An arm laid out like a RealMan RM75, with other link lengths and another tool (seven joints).
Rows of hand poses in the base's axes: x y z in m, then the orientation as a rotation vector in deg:
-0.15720, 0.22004, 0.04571, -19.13, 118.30, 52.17
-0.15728, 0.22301, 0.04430, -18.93, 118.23, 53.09
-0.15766, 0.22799, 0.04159, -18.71, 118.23, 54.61
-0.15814, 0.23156, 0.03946, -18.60, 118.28, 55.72
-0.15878, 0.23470, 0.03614, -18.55, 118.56, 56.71
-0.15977, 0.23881, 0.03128, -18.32, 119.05, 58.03
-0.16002, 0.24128, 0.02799, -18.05, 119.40, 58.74
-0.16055, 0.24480, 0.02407, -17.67, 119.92, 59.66
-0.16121, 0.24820, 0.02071, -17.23, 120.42, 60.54
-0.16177, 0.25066, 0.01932, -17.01, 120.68, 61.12
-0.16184, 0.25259, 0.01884, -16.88, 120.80, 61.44
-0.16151, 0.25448, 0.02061, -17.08, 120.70, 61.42
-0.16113, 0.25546, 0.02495, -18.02, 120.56, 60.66
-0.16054, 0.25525, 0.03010, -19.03, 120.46, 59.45
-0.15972, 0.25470, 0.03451, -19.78, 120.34, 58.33
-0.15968, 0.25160, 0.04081, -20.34, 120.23, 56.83
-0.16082, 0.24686, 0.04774, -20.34, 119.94, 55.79
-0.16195, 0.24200, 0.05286, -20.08, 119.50, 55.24
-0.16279, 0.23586, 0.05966, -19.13, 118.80, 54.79
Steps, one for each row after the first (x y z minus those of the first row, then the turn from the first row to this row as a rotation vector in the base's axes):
-0.00008, 0.00297, -0.00141, 0.66, 0.30, 0.26
-0.00046, 0.00795, -0.00412, 1.67, 0.88, 0.77
-0.00094, 0.01152, -0.00625, 2.36, 1.35, 1.19
-0.00158, 0.01466, -0.00957, 2.87, 1.96, 1.64
-0.00257, 0.01877, -0.01443, 3.56, 2.92, 2.13
-0.00282, 0.02124, -0.01772, 3.94, 3.54, 2.30
-0.00335, 0.02476, -0.02164, 4.42, 4.41, 2.52
-0.00401, 0.02816, -0.02500, 4.89, 5.26, 2.68
-0.00457, 0.03062, -0.02639, 5.21, 5.75, 2.82
-0.00464, 0.03255, -0.02687, 5.39, 6.00, 2.90
-0.00431, 0.03444, -0.02510, 5.35, 5.87, 3.01
-0.00393, 0.03542, -0.02076, 4.64, 5.27, 3.29
-0.00334, 0.03521, -0.01561, 3.62, 4.52, 3.42
-0.00252, 0.03466, -0.01120, 2.74, 3.86, 3.43
-0.00248, 0.03156, -0.00490, 1.69, 3.11, 3.14
-0.00362, 0.02682, 0.00203, 1.17, 2.48, 2.64
-0.00475, 0.02196, 0.00715, 1.10, 1.95, 2.16
-0.00559, 0.01582, 0.01395, 1.42, 1.36, 1.22

